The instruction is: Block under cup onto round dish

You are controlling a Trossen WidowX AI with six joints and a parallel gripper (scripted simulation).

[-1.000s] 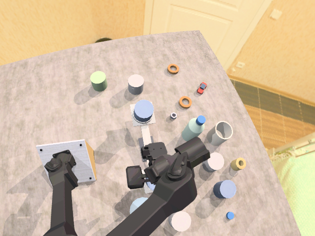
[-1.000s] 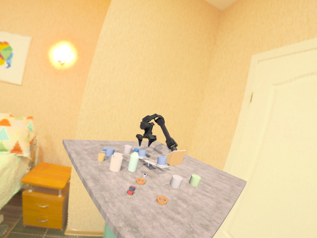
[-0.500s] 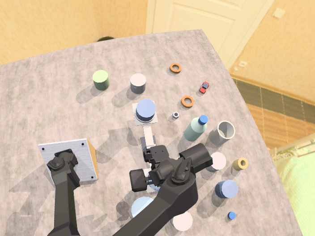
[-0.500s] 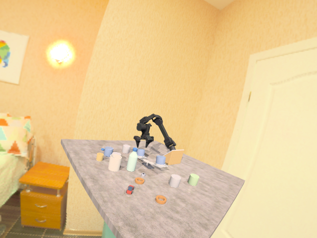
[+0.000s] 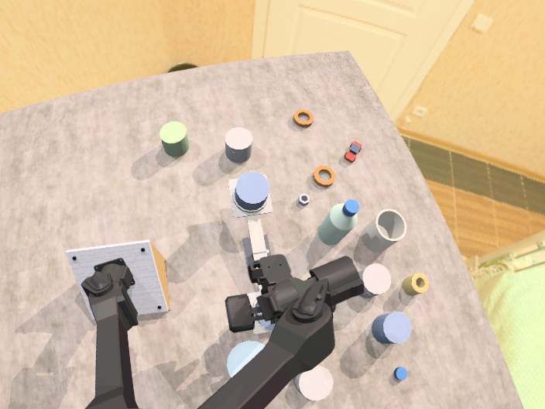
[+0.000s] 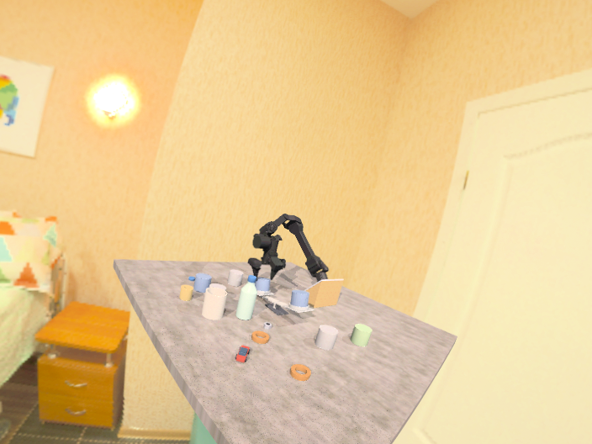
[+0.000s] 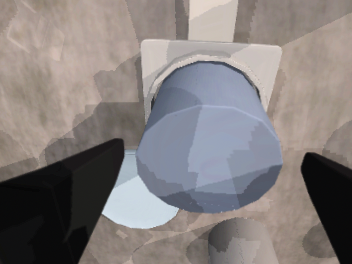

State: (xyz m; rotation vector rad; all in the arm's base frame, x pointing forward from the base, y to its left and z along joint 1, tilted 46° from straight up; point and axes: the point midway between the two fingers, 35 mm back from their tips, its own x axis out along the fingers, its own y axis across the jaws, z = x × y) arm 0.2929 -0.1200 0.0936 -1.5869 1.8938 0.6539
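The pale teal block lies 5 cm below my gripper tip. The rest, counted from my gripper tip: nut (17 cm ahead, 24 cm to the left, 8 cm below); then balance beam (2 cm ahead, 13 cm to the left, 5 cm below); then round pale blue dish (8 cm behind, 9 cm to the right, 8 cm below).
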